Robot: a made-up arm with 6 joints.
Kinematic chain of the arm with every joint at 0, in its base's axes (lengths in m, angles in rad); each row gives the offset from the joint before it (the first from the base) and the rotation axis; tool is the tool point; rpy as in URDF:
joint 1: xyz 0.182 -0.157 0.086 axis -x
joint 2: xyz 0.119 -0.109 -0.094 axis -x
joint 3: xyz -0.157 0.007 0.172 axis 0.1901 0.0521 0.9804
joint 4: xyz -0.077 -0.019 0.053 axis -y
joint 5: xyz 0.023 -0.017 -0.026 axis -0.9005 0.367 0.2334
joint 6: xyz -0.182 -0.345 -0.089 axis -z
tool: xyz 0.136 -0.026 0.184 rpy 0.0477 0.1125 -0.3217
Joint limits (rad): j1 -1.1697..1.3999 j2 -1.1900..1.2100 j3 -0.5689..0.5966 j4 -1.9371..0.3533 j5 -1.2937..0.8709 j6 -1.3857..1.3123
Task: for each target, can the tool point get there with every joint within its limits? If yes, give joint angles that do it. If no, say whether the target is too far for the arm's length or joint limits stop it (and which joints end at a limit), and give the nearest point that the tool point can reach.
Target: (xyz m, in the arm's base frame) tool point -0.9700 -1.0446 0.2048
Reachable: no: too far | nearest point -0.4078 -0.7360 0.1635 | short by 0.643 m
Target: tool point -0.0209 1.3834 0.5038
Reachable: no: too far | nearest point 0.0235 0.4388 0.3171 | short by 0.964 m
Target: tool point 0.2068 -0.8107 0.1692
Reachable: yes | joints 0.5926 -0.9356 0.3887 0.0512 0.0177 0.2353
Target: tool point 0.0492 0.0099 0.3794
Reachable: yes | joints 0.6103 0.7677 -0.0501 -0.2318 0.2629 -0.9897
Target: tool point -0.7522 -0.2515 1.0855
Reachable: no: too far | nearest point -0.3562 -0.2446 0.7376 | short by 0.527 m
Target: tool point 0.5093 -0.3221 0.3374
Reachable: yes | joints 0.3133 0.2679 0.4918 -1.2200 0.6656 0.5114
